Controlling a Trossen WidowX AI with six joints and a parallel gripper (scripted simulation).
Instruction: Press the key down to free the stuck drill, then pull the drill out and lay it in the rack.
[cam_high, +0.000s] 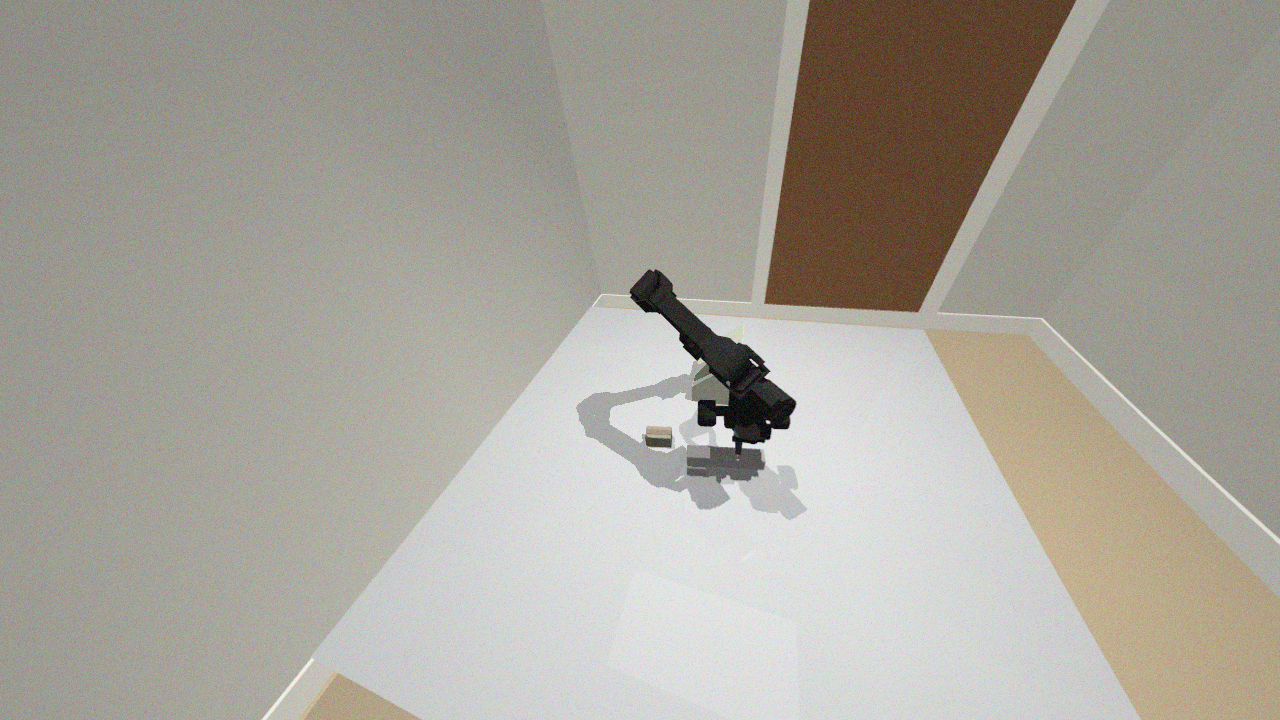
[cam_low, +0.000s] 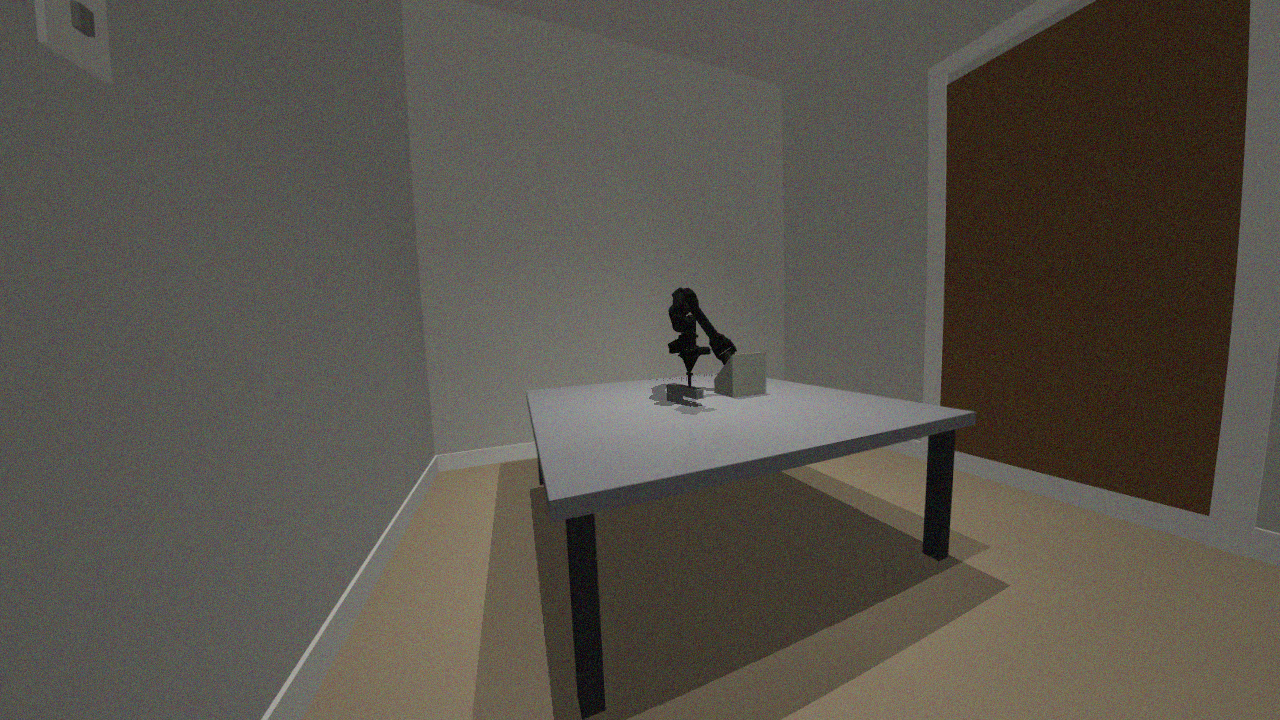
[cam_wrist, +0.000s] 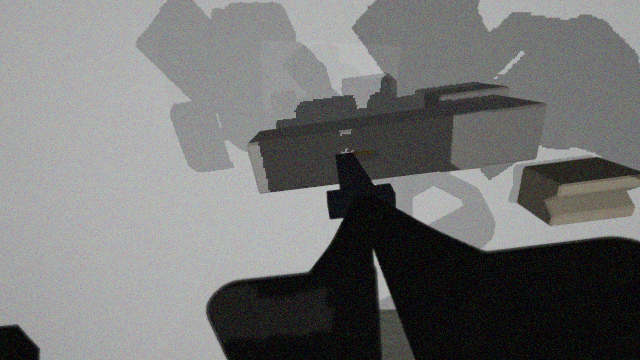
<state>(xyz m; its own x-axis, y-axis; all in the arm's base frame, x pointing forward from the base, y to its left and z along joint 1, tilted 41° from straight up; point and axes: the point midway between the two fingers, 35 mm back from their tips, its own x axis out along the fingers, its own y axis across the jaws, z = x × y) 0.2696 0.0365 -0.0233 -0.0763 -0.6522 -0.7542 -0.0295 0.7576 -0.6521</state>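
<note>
Right now the dark key is 3 cm below my gripper tip. Also, from my gripper tip: rack 7 cm behind, 20 cm to the right, 10 cm below; drill 5 cm to the right, 7 cm below.
</note>
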